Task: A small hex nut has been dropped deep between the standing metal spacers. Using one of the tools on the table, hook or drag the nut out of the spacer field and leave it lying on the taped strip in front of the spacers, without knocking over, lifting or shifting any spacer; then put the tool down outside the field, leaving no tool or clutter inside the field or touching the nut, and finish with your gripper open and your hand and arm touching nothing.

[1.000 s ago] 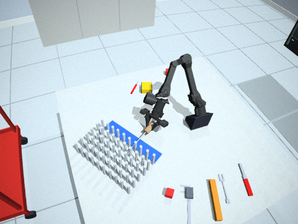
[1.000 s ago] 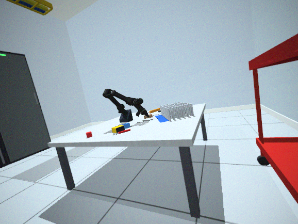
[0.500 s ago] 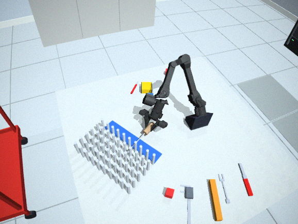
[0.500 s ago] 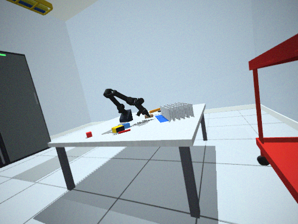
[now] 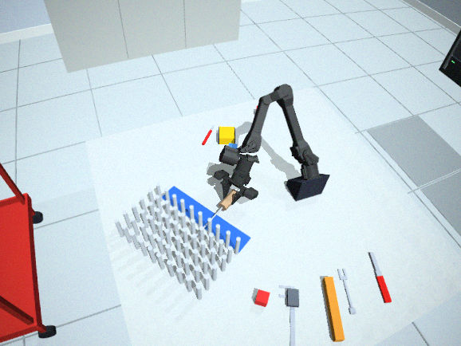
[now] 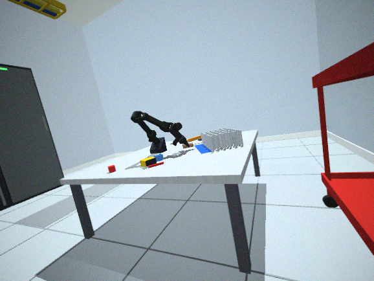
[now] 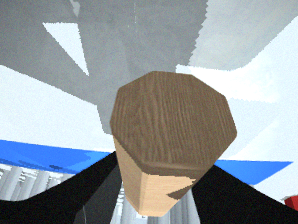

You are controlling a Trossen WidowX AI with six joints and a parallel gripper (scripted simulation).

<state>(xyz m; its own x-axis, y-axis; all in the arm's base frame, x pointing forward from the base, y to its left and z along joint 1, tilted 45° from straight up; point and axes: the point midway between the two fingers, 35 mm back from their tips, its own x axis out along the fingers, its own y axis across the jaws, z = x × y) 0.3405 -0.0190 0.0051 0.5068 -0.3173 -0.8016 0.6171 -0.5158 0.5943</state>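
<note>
My gripper tip is 11 cm short of the blue taped strip, 3 cm to the right of it and 3 cm above it. Round my gripper tip: orange bar 24 cm behind, 51 cm to the left, 2 cm below; blue block 10 cm behind, 28 cm to the right, 1 cm below; metal rod 8 cm ahead, 6 cm to the left.
</note>
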